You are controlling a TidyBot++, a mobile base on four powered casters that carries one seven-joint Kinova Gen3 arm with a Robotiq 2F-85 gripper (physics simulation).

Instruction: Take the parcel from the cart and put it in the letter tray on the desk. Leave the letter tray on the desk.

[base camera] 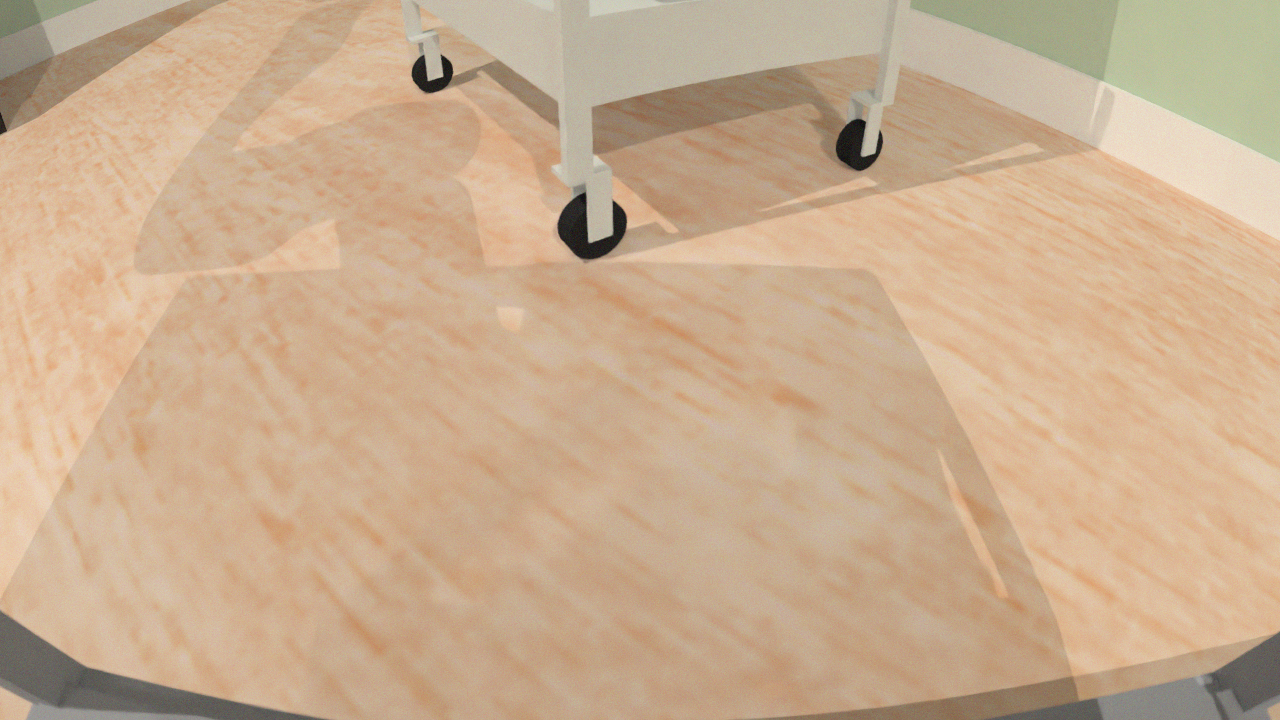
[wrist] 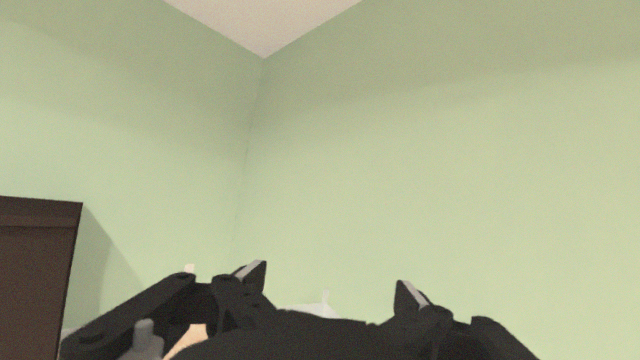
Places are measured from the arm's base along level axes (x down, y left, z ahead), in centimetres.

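Pixels of known places: gripper, fingertip midpoint: [wrist: 328, 285].
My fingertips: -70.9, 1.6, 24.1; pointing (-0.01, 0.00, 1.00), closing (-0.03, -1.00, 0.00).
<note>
Behind a point stands the place of what it marks, as x, y, z.
The white cart [base camera: 733, 49] {24.3, -6.1, 61.9} stands on its black casters at the top of the base camera view, and its upper part is cut off by the frame. In the wrist view a small pale corner of the cart [wrist: 320, 309] {-30.6, 2.1, 107.3} shows low down, between the fingers and behind the gripper body. My gripper [wrist: 328, 285] {-70.9, 1.5, 24.1} is open, with bare wall between its fingertips. It points at the upper walls and ceiling corner. The parcel, the letter tray and the desk do not show in either view.
Green walls [wrist: 425, 175] {-92.5, -34.3, 109.3} [base camera: 1199, 71] {24.4, -68.5, 80.0} meet in a corner beyond the gripper. A tall dark brown piece of furniture [wrist: 35, 280] {-24.3, 120.6, 91.0} stands at the left of the wrist view. A white baseboard [base camera: 1163, 161] {37.1, -67.8, 78.9} runs along the wall right of the cart. Shadows lie across the wooden floor [base camera: 1118, 358] {39.6, -39.2, 44.4}.
</note>
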